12 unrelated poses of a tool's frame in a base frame.
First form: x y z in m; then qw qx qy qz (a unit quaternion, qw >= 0).
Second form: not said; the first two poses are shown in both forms.
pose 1, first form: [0.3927, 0.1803, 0.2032, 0.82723, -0.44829, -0.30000, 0.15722]
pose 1, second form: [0.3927, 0.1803, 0.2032, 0.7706, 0.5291, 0.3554, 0.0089, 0.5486, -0.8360]
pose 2, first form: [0.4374, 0.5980, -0.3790, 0.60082, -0.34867, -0.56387, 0.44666]
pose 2, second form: [0.4374, 0.5980, -0.3790, -0.0349, 0.9299, 0.3661, -0.1435, 0.3579, -0.9227]
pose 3, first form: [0.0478, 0.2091, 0.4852, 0.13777, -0.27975, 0.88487, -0.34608]
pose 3, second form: [0.0478, 0.2091, 0.4852, -0.8055, -0.5904, -0.0502, -0.3997, 0.6039, -0.6895]
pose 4, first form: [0.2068, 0.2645, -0.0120, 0.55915, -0.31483, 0.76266, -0.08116]
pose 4, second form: [0.2068, 0.2645, -0.0120, -0.1765, -0.5710, -0.8018, -0.3895, 0.7886, -0.4759]
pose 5, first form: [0.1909, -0.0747, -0.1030, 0.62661, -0.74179, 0.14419, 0.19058]
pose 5, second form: [0.1909, -0.0747, -0.1030, 0.8858, 0.0249, -0.4634, -0.4528, -0.1731, -0.8747]
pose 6, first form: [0.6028, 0.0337, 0.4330, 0.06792, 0.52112, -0.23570, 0.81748]
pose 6, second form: [0.6028, 0.0337, 0.4330, -0.4476, -0.1346, 0.8840, -0.3567, -0.8797, -0.3146]
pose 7, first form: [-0.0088, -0.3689, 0.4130, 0.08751, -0.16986, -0.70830, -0.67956]
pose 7, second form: [-0.0088, -0.3689, 0.4130, -0.9270, 0.1217, 0.3548, 0.3596, 0.0187, 0.9329]
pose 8, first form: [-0.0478, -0.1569, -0.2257, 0.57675, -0.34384, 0.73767, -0.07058]
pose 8, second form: [-0.0478, -0.1569, -0.2257, -0.0983, -0.5887, -0.8024, -0.4259, 0.7536, -0.5007]
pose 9, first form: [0.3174, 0.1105, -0.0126, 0.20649, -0.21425, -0.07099, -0.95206]
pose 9, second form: [0.3174, 0.1105, -0.0126, -0.8229, -0.3628, 0.4373, 0.4236, -0.9046, 0.0467]
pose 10, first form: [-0.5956, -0.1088, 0.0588, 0.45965, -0.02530, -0.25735, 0.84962]
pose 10, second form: [-0.5956, -0.1088, 0.0588, -0.5762, 0.7941, 0.1936, -0.7680, -0.4450, -0.4606]
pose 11, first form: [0.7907, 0.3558, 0.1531, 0.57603, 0.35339, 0.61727, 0.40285]
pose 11, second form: [0.7907, 0.3558, 0.1531, -0.0866, 0.9004, -0.4264, -0.0278, 0.4257, 0.9045]
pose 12, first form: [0.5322, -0.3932, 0.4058, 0.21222, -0.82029, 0.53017, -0.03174]
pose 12, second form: [0.5322, -0.3932, 0.4058, 0.4358, -0.8833, -0.1730, -0.8563, -0.3478, -0.3818]
